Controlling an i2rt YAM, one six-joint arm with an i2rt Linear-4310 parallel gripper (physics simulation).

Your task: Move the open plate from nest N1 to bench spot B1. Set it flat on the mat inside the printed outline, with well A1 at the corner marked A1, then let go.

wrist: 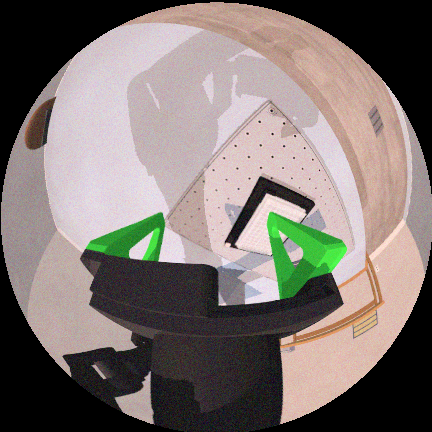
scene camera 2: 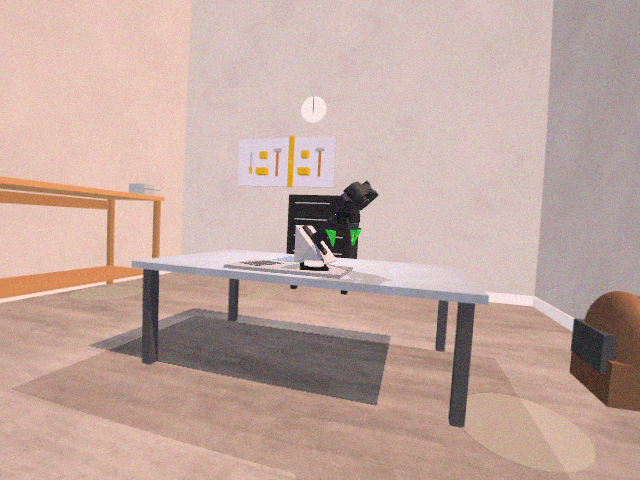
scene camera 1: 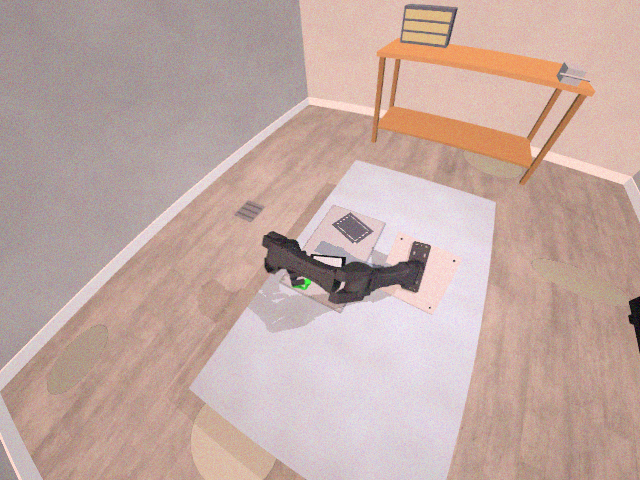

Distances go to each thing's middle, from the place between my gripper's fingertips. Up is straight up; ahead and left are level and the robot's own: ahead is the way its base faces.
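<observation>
The black holder point(wrist: 263, 185) sits 3 cm behind my hand, 13 cm to the right of it and 10 cm below it. As for the white well plate point(wrist: 254, 237), my hand is 13 cm to the left of the plate and 9 cm above it, and it is also 3 cm past it.
</observation>
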